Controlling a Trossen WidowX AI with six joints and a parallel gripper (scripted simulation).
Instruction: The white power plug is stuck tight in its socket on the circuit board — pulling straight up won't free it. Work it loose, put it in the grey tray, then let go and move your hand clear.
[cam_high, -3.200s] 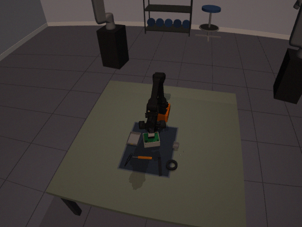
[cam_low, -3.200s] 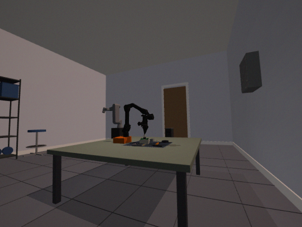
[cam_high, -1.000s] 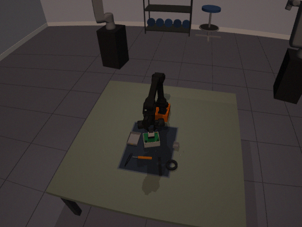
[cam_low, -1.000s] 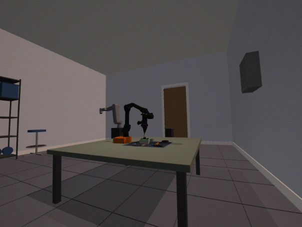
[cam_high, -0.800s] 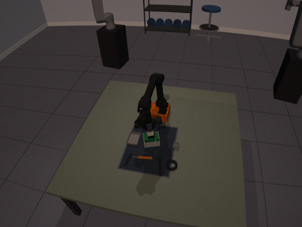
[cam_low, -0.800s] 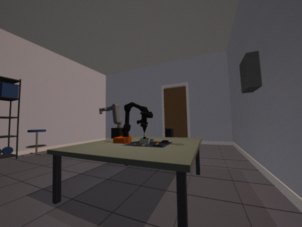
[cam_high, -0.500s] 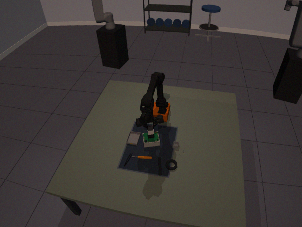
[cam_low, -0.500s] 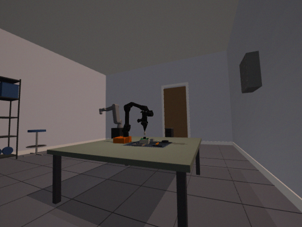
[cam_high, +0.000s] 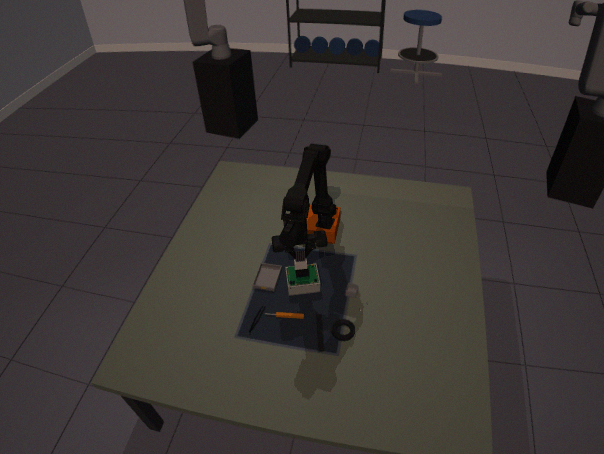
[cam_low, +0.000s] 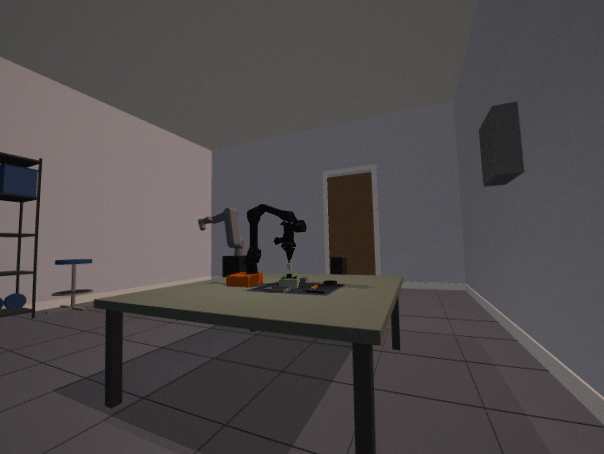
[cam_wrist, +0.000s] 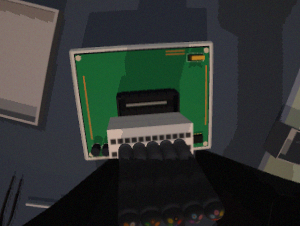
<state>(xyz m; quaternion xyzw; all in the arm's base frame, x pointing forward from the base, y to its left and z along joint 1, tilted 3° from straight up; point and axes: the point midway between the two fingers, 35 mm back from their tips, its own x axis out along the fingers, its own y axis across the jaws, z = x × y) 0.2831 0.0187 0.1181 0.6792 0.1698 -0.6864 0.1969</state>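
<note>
Now: gripper tip 20 mm short of the grey tray, 140 mm to the left of it and 150 mm above it. Also, from my gripper tip: dark mat 40 mm ahead, 10 mm to the left, 150 mm below; white power plug 20 mm below; black bar 180 mm ahead, 140 mm to the left, 150 mm below.
</note>
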